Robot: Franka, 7 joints.
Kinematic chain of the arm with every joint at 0, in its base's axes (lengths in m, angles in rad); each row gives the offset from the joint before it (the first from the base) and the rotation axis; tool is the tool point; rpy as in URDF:
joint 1: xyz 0 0 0.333 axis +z
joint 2: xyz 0 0 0 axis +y
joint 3: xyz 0 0 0.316 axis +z
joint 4: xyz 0.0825 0 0 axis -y
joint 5: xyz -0.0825 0 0.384 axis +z
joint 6: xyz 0 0 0 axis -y
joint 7: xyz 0.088 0 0 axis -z
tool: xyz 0 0 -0.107 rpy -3.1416 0 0
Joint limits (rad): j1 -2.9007..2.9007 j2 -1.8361..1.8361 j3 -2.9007..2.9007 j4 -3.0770..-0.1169 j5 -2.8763..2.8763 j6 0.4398..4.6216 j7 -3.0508..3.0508
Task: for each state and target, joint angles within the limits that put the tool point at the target. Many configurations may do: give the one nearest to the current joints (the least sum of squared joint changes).
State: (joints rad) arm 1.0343 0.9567 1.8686 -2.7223 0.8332 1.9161 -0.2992
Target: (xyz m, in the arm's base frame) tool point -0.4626 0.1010 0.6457
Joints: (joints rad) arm 1.1475 0.9189 2.0824 -2.0763 0.9106 2.0614 -0.2992
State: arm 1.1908 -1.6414 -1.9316 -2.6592 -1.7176 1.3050 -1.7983
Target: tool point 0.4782 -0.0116 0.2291
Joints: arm 1.6025 -1.7065 -1.5548 -2.4152 -1.8328 1.5270 -1.7983
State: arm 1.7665 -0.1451 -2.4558 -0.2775 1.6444 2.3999 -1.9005
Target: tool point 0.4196 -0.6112 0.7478
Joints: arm 1.8974 -0.7112 -2.5105 -0.6581 1.6421 2.4289 -1.9005
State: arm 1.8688 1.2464 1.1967 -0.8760 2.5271 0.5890 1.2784
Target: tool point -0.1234 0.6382 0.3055
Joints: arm 1.1598 1.3391 0.9365 -1.4495 2.2487 0.4398 1.2784
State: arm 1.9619 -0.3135 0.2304 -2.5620 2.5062 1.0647 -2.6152
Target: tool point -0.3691 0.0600 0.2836
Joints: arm 2.2353 -0.0058 0.5051 -2.8900 2.4029 1.1849 -2.6152
